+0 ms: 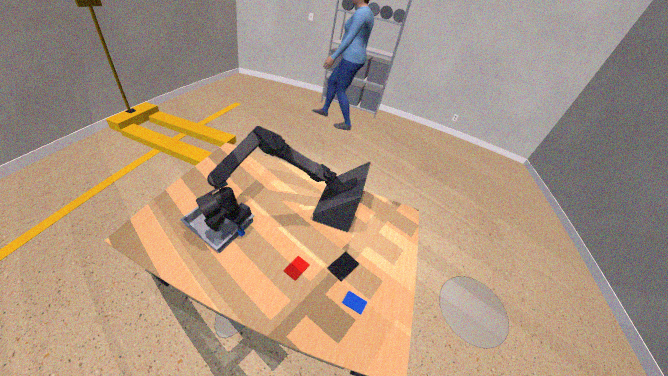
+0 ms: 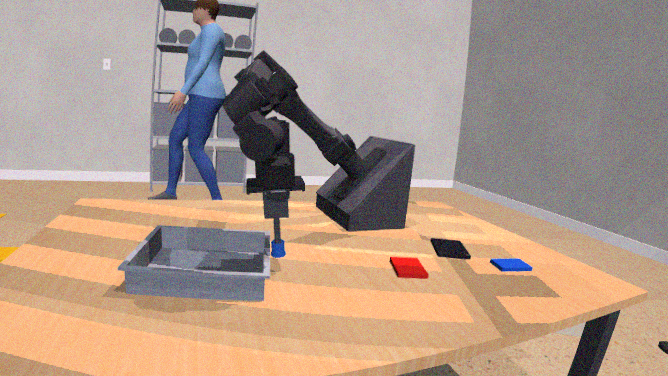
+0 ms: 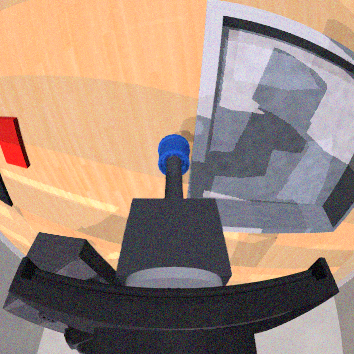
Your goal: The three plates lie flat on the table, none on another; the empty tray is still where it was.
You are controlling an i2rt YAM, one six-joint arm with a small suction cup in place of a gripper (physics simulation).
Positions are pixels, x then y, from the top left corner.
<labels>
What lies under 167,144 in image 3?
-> The suction cup.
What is the suction cup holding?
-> Nothing.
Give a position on a grey tray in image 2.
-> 173,261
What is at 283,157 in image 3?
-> A grey tray.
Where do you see the suction cup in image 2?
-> At 278,250
</labels>
